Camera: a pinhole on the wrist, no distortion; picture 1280 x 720 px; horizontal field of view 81.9 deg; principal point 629.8 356.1 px. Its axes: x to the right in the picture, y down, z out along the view. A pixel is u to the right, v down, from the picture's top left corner.
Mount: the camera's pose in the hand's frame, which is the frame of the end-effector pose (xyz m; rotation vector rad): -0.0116 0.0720 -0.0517 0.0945 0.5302 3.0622
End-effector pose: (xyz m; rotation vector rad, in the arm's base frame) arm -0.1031 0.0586 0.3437 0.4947 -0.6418 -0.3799
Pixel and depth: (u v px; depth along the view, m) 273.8 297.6 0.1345
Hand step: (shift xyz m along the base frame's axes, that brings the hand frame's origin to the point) 0.0250 0.0504 0.1440
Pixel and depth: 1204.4 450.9 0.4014
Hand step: -0.4226 0.1689 0.2020
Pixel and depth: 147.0 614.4 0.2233
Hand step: 0.0068 -0.0718 0.2283
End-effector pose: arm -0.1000 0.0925 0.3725 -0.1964 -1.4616 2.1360
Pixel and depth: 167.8 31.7 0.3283
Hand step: -0.3722 -0.1336 -0.1602
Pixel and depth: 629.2 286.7 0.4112
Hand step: -0.2308 -0.3212 -0.0891
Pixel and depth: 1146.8 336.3 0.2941
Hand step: 0.0069 -0.3413 -0.1091
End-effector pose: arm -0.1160 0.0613 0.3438 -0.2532 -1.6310 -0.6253
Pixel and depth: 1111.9 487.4 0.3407
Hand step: -0.1489 0.3146 -0.1843
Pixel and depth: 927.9 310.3 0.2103
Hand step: -0.0298 0.2240 -0.0465
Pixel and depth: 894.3 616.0 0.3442
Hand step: -0.2113 0.2561 -0.1054
